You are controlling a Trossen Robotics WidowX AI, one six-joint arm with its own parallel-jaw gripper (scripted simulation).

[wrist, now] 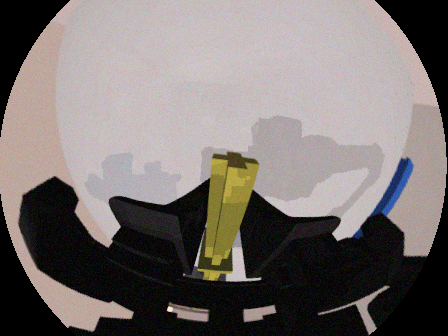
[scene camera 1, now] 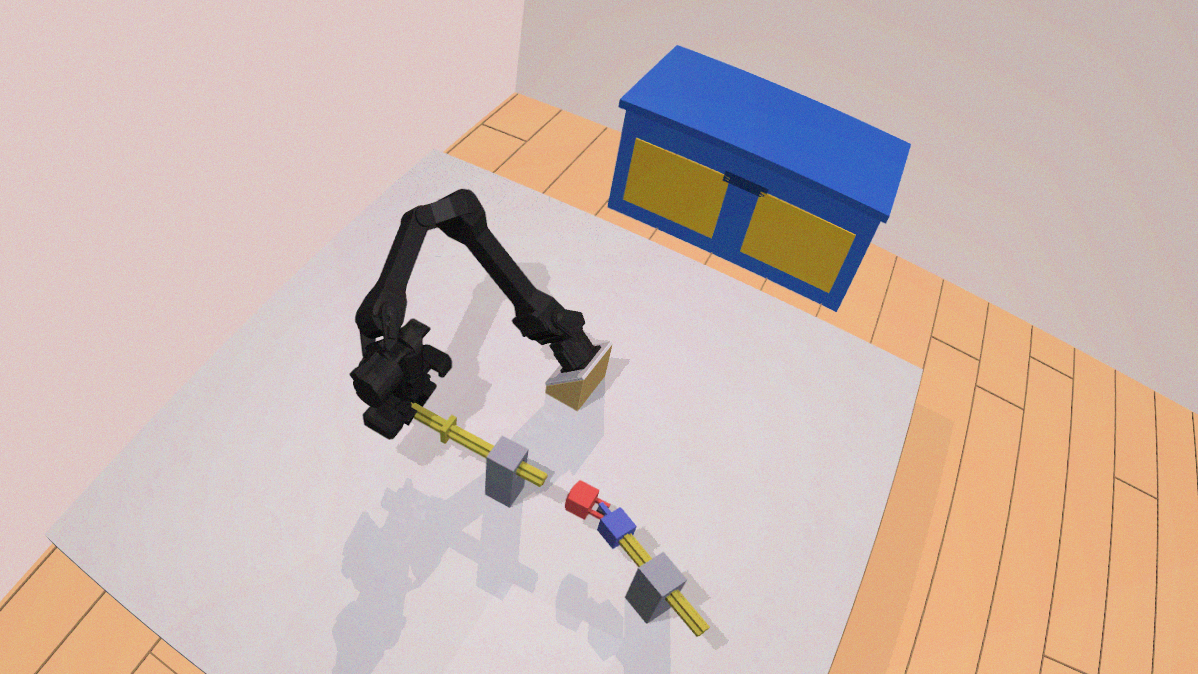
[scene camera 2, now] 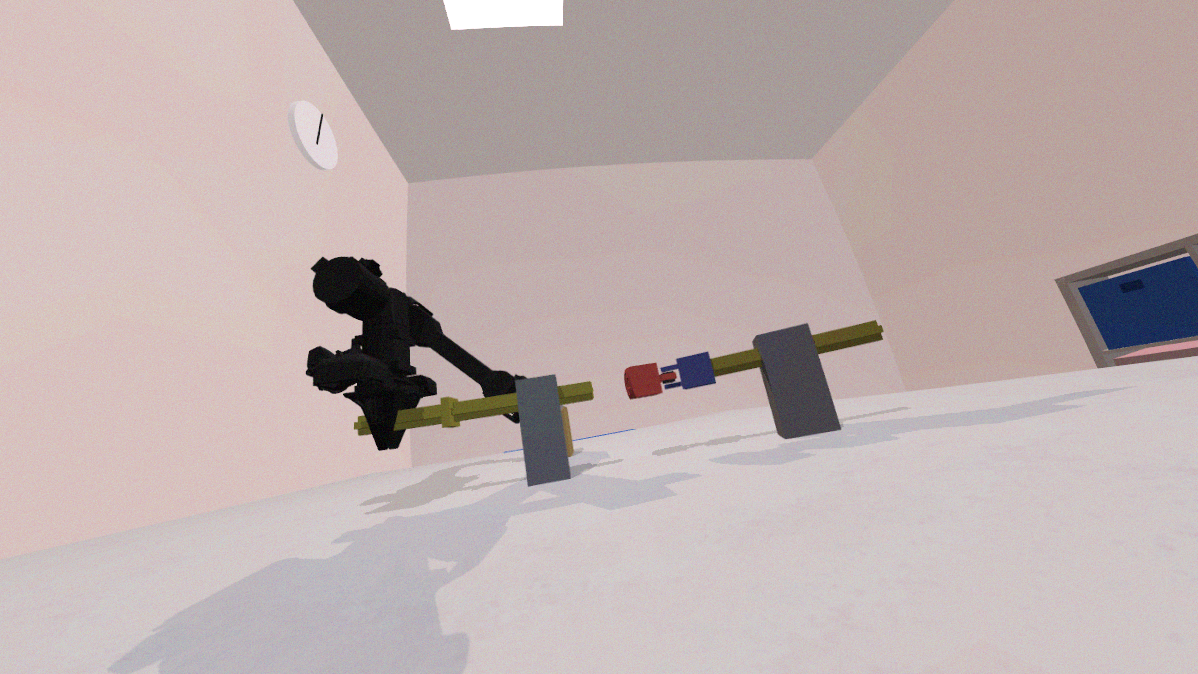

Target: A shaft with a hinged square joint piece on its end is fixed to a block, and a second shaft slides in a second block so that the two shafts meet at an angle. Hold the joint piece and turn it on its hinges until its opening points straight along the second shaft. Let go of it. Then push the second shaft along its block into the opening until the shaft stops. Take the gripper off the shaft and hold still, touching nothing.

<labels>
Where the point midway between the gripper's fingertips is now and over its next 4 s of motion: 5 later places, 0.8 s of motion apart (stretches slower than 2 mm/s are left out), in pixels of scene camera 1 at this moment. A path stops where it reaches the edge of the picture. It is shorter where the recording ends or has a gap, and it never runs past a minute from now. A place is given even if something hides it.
My gripper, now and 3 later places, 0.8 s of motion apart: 410, 419; 423, 426; 439, 435; 450, 437
</labels>
